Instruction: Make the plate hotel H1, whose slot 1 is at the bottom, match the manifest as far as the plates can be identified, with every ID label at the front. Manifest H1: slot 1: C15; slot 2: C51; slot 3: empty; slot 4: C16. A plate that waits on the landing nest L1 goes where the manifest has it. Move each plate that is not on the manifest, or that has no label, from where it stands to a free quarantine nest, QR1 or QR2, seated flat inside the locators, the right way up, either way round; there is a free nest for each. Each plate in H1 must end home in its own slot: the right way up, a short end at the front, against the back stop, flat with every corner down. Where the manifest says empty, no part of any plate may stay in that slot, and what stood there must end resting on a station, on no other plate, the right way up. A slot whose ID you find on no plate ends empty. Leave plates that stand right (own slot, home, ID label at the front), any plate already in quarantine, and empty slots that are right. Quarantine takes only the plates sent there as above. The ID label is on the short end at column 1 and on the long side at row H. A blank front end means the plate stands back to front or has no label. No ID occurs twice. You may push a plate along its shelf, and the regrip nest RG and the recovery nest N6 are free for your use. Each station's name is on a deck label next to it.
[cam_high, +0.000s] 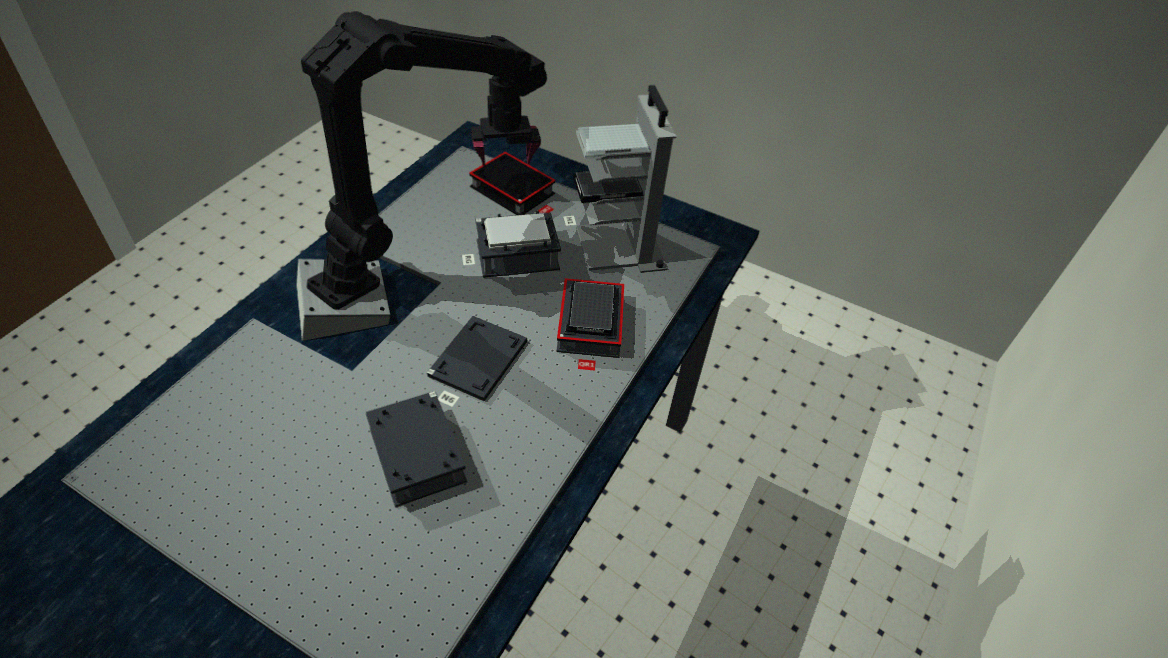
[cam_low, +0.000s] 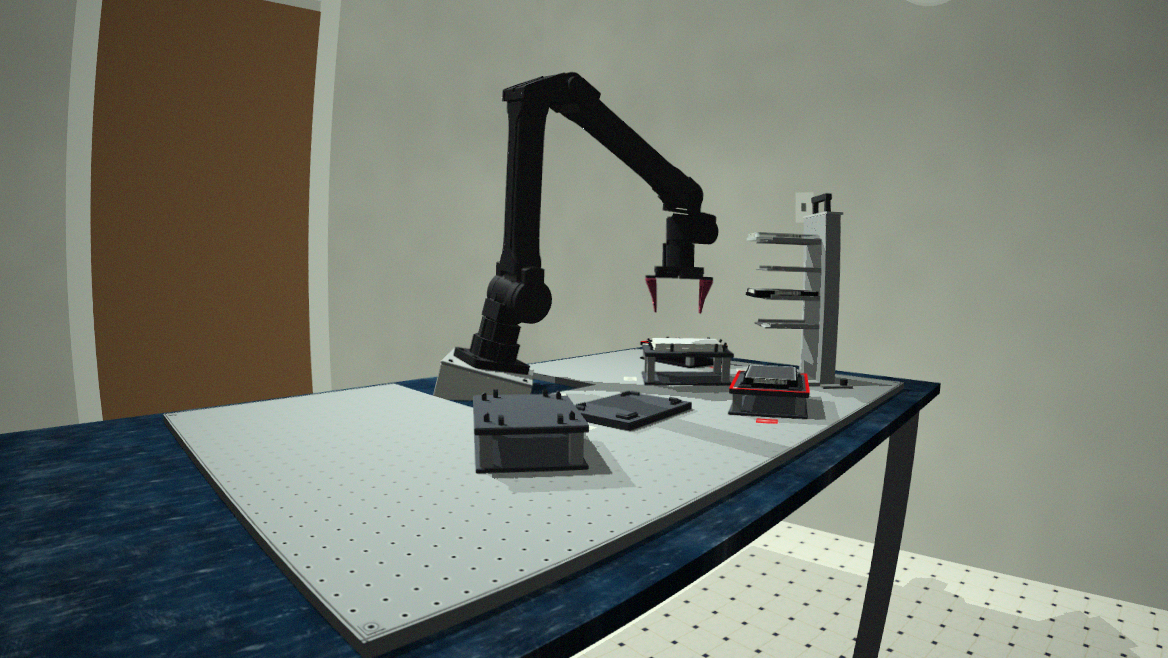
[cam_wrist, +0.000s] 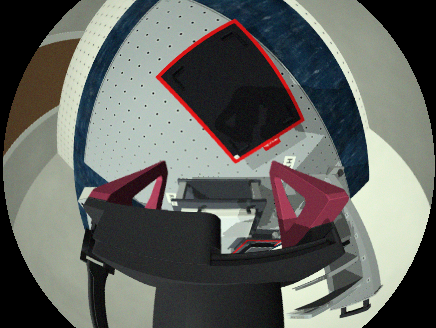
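The raised regrip nest RG is 13 cm ahead of my hand, 12 cm to the right of it and 7 cm below it. Also, from my hand: quarantine nest QR1: 37 cm ahead, 18 cm to the right, 9 cm below; plate hotel H1: 31 cm ahead, 8 cm to the left, 4 cm above; quarantine nest QR2: 9 cm below, 5 cm to the left, 3 cm behind.
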